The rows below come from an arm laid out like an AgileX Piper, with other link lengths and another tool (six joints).
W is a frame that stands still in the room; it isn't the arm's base.
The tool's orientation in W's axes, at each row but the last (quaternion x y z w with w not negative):
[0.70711 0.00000 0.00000 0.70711]
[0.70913 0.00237 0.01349 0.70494]
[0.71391 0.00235 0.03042 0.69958]
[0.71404 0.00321 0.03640 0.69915]
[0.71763 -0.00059 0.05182 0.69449]
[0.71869 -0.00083 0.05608 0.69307]
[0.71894 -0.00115 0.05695 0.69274]
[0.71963 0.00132 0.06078 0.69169]
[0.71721 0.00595 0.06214 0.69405]
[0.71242 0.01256 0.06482 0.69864]
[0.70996 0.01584 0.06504 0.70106]
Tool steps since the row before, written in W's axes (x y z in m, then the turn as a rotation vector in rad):
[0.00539 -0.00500 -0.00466 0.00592 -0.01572 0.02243]
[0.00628 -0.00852 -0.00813 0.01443 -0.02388 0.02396]
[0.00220 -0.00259 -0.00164 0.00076 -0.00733 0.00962]
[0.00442 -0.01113 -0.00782 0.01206 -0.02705 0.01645]
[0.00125 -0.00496 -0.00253 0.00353 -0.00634 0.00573]
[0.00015 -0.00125 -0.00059 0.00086 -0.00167 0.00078]
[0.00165 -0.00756 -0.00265 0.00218 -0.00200 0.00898]
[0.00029 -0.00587 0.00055 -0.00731 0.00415 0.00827]
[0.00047 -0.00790 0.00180 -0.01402 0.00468 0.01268]
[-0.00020 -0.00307 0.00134 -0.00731 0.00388 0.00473]
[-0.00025 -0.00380 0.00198 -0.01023 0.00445 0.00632]
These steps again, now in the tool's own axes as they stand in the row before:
[0.00539 -0.00466 0.00500 0.00592 0.02243 0.01572]
[0.00596 -0.00818 0.00871 0.01427 0.02388 0.02406]
[0.00201 -0.00167 0.00272 0.00081 0.00974 0.00717]
[0.00342 -0.00777 0.01151 0.01131 0.01647 0.02736]
[0.00070 -0.00244 0.00511 0.00349 0.00568 0.00641]
[0.00001 -0.00055 0.00128 0.00079 0.00077 0.00171]
[0.00083 -0.00247 0.00775 0.00276 0.00885 0.00186]
[-0.00017 0.00078 0.00585 -0.00619 0.00866 -0.00508]
[-0.00014 0.00205 0.00785 -0.01244 0.01355 -0.00639]
[-0.00043 0.00142 0.00301 -0.00647 0.00516 -0.00473]
[-0.00054 0.00206 0.00373 -0.00919 0.00693 -0.00565]

